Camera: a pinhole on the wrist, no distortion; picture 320 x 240 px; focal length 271.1 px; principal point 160.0 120.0 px. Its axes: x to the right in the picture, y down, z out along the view. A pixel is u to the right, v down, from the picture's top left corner.
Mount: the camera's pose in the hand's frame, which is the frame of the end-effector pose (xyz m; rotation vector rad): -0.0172 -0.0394 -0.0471 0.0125 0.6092 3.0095
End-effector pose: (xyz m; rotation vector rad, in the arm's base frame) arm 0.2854 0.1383 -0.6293 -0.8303 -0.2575 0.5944
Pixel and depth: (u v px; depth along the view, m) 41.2 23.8 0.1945
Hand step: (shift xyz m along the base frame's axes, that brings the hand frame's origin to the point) -0.0209 0.1593 -0.0021
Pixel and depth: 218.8 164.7 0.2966
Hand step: -0.1841 0.1233 0.1348
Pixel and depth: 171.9 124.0 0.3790
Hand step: -0.1947 0.2265 0.1215
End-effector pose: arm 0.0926 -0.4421 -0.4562 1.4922 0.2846 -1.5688
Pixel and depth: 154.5 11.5 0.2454
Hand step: 0.0122 -0.1794 0.0936
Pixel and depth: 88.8 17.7 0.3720
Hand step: 0.0198 -0.3391 0.0646
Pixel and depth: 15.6 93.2 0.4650
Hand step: -0.0837 -0.4575 -0.0591
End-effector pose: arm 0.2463 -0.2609 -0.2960 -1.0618 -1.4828 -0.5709
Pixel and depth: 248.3 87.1 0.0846
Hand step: -0.0128 0.0121 -0.0469
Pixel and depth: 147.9 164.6 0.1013
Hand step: -0.0413 0.0332 -0.0190
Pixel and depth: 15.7 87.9 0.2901
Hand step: -0.0143 0.2598 0.0740
